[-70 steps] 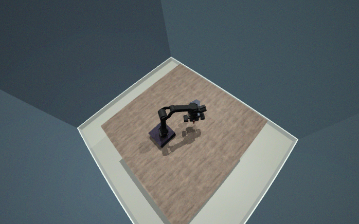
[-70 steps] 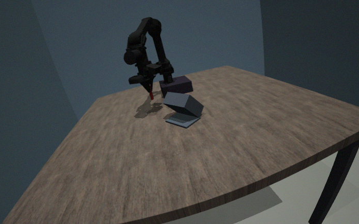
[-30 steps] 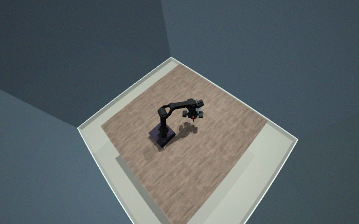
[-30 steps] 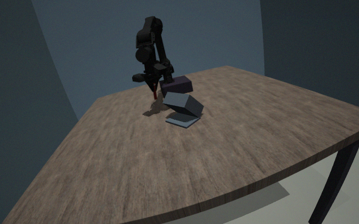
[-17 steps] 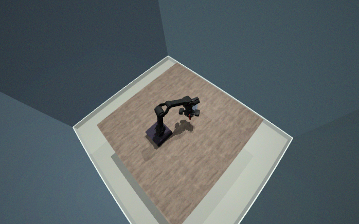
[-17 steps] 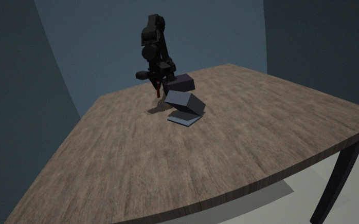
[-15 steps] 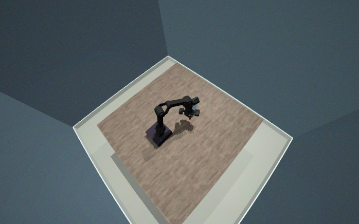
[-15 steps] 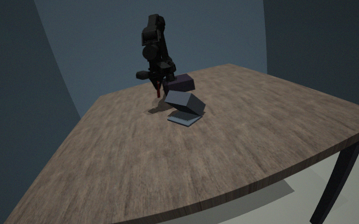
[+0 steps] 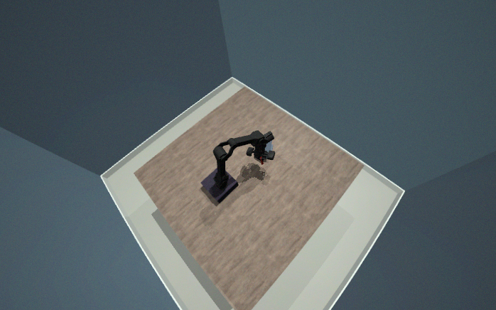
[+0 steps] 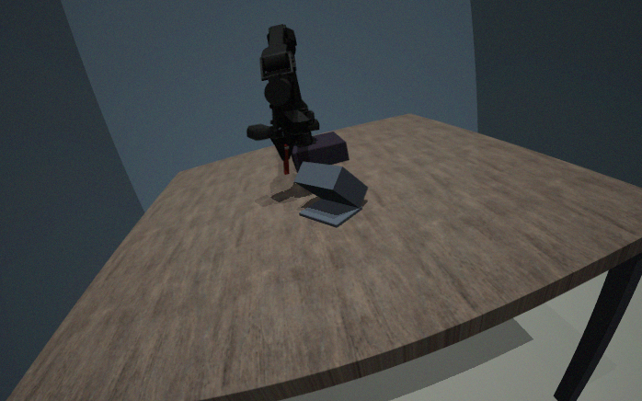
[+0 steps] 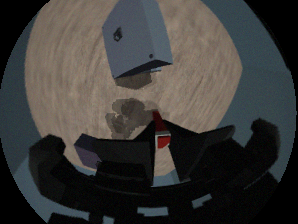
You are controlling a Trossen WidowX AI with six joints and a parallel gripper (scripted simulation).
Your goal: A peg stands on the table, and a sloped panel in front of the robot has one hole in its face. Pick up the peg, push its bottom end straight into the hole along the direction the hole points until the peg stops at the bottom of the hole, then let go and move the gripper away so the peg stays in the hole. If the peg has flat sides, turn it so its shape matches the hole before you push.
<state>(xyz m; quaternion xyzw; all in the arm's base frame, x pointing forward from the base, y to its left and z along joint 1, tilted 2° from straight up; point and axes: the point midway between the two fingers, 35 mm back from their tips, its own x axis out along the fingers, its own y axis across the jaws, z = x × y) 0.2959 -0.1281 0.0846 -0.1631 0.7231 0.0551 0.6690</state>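
Now: the grey sloped panel 13 cm ahead of my gripper tip, 7 cm to the left of it and 5 cm below it. Also, from my gripper tip: red peg: 2 cm above; flat foot plate: 14 cm ahead, 5 cm to the left, 12 cm below.
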